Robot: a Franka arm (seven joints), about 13 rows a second.
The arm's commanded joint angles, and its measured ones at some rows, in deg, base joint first. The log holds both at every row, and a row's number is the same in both.
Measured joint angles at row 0:
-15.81, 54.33, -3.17, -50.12, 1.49, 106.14, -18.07
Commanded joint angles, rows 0 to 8:
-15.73, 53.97, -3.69, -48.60, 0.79, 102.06, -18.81
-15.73, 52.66, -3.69, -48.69, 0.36, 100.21, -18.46
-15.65, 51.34, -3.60, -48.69, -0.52, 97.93, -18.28
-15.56, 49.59, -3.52, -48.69, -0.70, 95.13, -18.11
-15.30, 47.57, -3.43, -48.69, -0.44, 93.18, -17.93
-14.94, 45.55, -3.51, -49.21, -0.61, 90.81, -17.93
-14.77, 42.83, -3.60, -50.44, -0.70, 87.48, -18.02
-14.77, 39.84, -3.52, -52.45, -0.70, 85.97, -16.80
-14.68, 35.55, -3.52, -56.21, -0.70, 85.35, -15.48
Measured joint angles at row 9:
-15.21, 44.15, -3.37, -48.36, -0.02, 86.94, -17.62
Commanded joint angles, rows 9 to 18:
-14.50, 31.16, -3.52, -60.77, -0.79, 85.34, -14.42
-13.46, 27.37, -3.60, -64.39, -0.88, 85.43, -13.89
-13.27, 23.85, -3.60, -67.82, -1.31, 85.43, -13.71
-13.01, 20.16, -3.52, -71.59, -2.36, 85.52, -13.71
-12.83, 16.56, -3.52, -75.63, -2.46, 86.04, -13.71
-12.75, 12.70, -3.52, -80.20, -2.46, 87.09, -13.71
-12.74, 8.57, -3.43, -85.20, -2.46, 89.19, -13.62
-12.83, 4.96, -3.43, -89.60, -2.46, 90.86, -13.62
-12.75, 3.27, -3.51, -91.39, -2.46, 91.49, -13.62
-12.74, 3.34, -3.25, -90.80, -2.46, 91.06, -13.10
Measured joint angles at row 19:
-13.27, 8.54, -3.37, -84.45, -1.53, 88.55, -15.07
